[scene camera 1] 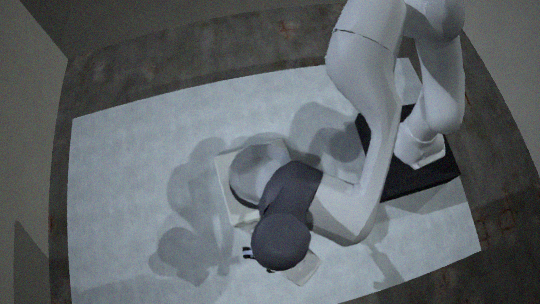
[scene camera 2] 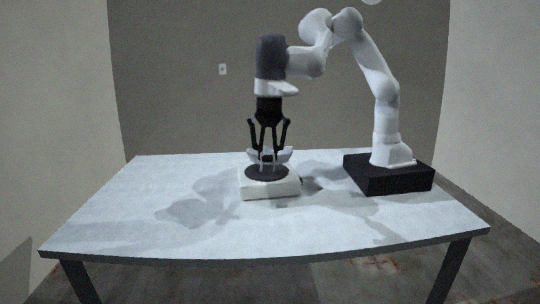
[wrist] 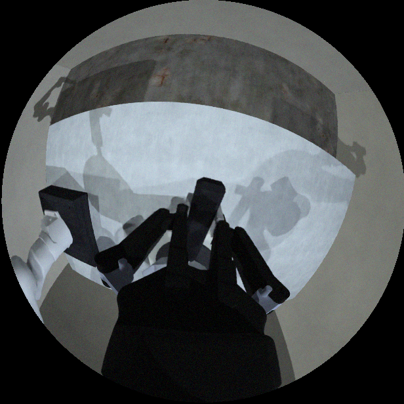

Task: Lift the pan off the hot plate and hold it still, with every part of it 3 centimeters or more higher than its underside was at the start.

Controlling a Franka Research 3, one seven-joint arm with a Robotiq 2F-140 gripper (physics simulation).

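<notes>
The grey pan (scene camera 1: pixel 248 172) (scene camera 2: pixel 285 155) hangs above the white hot plate (scene camera 1: pixel 223 186) (scene camera 2: pixel 254 192). In the second scene view a gap shows between the pan and the dark round disc (scene camera 2: pixel 266 174) on top of the hot plate. The pan looks roughly level. Its dark handle (scene camera 2: pixel 268 158) (wrist: pixel 205 202) points toward the second scene camera. My gripper (scene camera 2: pixel 267 164) (wrist: pixel 201 204) points down and is shut on this handle, one finger on each side. In the first scene view the wrist hides the handle and most of the fingers.
The arm's black base block (scene camera 1: pixel 420 181) (scene camera 2: pixel 400 184) (wrist: pixel 75 225) stands on the white table (scene camera 1: pixel 125 130) (scene camera 2: pixel 150 180) (wrist: pixel 165 145), to the right of the hot plate in the scene views. Shadows of the arm and pan fall across the table.
</notes>
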